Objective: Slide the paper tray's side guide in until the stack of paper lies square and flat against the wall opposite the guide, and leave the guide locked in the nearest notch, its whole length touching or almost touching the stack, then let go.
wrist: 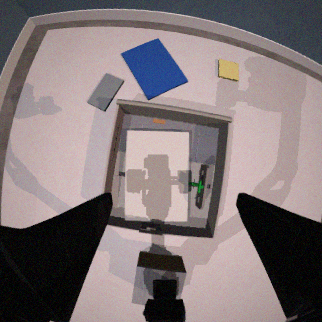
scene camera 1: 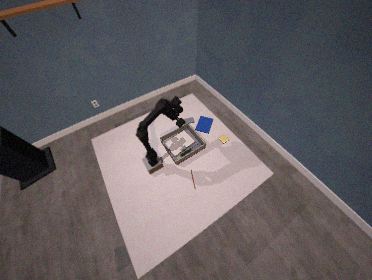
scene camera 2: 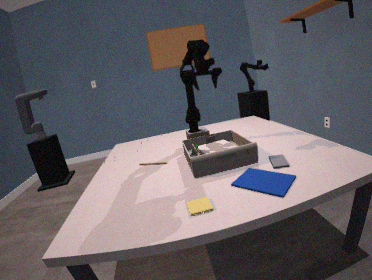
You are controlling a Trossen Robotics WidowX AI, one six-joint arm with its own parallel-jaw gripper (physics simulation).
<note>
My gripper (wrist: 175, 199) is open and holds nothing. The table carries a blue book (scene camera 2: 277, 184) and a small grey block (wrist: 106, 89). I also see a white paper stack (wrist: 156, 165).
The blue book is seen too in the wrist view (wrist: 154, 69).
</note>
